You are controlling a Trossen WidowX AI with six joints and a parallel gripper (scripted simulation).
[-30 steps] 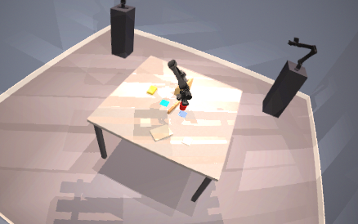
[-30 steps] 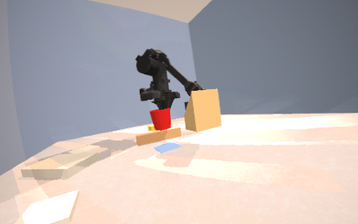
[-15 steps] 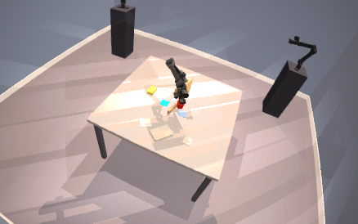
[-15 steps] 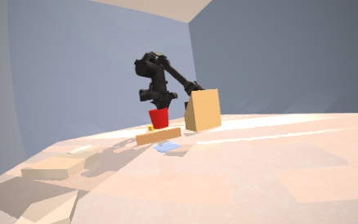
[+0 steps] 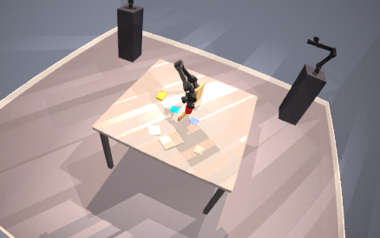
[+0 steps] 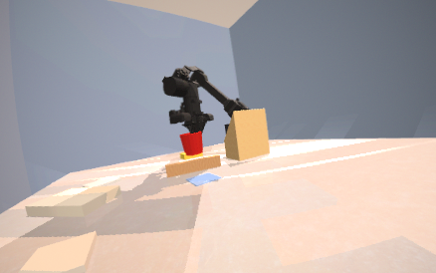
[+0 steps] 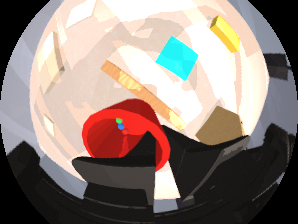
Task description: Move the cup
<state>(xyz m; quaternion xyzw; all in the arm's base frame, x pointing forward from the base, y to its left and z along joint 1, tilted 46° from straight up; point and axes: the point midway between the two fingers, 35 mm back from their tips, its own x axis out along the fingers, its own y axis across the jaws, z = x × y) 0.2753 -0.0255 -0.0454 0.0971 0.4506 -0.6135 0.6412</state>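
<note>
Right now my gripper tip is 10 mm past the cyan pad, 130 mm to the left of it and 110 mm above it. Also, from my gripper tip: red cup 30 mm ahead, 10 mm to the left; thin wooden bar 20 mm ahead, 20 mm to the right, 90 mm below.
</note>
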